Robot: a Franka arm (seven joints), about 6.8 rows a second.
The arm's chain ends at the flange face. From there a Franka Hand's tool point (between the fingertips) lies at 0.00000 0.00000 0.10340 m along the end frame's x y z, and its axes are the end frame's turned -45 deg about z.
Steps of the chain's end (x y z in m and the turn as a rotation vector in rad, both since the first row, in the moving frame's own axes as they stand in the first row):
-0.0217, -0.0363, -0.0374, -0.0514, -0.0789, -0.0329
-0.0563, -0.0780, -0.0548, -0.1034, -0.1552, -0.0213
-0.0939, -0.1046, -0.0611, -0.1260, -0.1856, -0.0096
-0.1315, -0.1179, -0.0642, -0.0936, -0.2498, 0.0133
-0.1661, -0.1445, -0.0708, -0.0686, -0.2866, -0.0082
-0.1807, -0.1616, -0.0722, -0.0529, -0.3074, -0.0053
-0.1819, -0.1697, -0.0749, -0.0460, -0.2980, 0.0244
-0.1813, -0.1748, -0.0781, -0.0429, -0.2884, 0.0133
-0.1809, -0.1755, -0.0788, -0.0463, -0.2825, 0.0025
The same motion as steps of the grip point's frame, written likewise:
0.0008, -0.0429, -0.0379, 0.0194, -0.0921, -0.0329
-0.0035, -0.0985, -0.0566, 0.0366, -0.1829, -0.0213
-0.0150, -0.1446, -0.0637, 0.0421, -0.2203, -0.0096
-0.0344, -0.1878, -0.0679, 0.1105, -0.2428, 0.0133
-0.0409, -0.2352, -0.0753, 0.1541, -0.2512, -0.0082
-0.0395, -0.2603, -0.0772, 0.1800, -0.2548, -0.0053
-0.0332, -0.2671, -0.0796, 0.1782, -0.2432, 0.0244
-0.0284, -0.2697, -0.0825, 0.1736, -0.2343, 0.0133
-0.0275, -0.2691, -0.0830, 0.1670, -0.2325, 0.0025

